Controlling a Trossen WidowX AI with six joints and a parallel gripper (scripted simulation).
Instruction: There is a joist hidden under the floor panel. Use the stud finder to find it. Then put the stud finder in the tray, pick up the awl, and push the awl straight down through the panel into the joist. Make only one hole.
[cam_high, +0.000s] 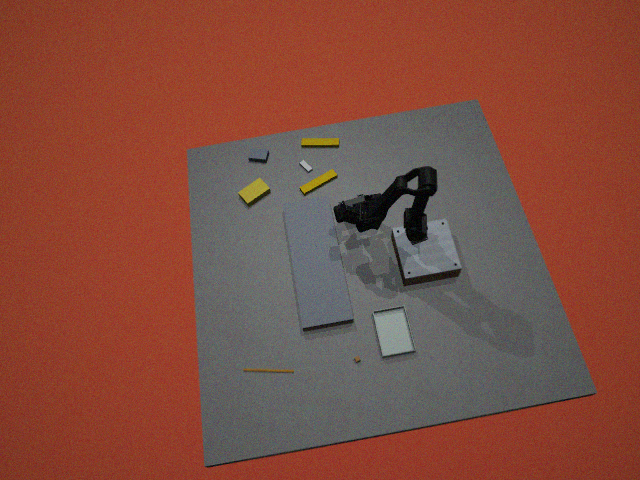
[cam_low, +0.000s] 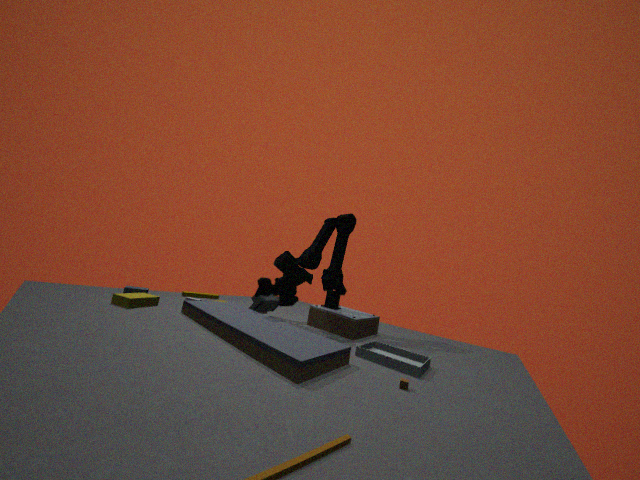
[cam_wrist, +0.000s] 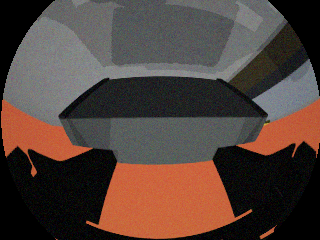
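Now: gripper tip 70 mm above the awl and 40 mm to the left of it. Round my gripper tip: white piece: 270 mm to the right, 110 mm ahead, 70 mm below; then stud finder: 10 mm below, 10 mm behind; then grey block: 400 mm to the right, 270 mm ahead, 70 mm below.
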